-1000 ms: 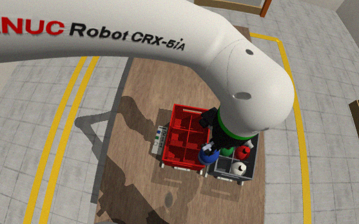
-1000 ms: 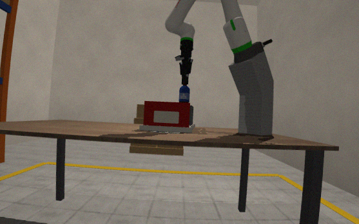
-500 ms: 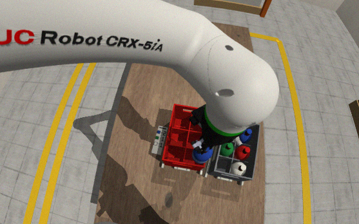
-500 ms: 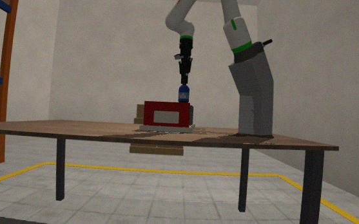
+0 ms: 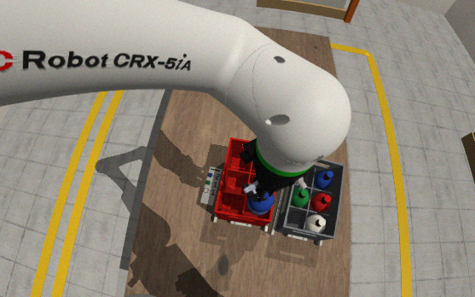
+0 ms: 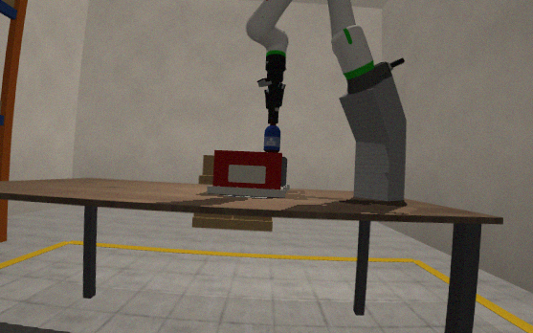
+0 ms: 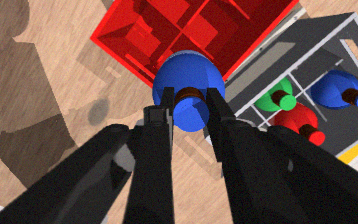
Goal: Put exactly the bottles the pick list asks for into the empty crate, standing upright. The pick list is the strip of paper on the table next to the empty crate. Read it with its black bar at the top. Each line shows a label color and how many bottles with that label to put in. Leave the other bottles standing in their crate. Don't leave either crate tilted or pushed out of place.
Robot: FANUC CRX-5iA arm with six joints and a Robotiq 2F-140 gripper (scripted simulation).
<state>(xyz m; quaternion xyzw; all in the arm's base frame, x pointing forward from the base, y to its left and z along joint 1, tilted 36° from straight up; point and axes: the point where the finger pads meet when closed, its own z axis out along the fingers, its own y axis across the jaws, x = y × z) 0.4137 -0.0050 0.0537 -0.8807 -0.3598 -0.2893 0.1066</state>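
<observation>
Right now the red crate is 80 mm ahead of my hand, 60 mm to the left of it and 270 mm below it. From my hand the other things lie so: grey crate 100 mm ahead, 180 mm to the right, 270 mm below; then white-label bottle 20 mm ahead, 230 mm to the right, 260 mm below; then green-label bottle 100 mm ahead, 140 mm to the right, 260 mm below.
</observation>
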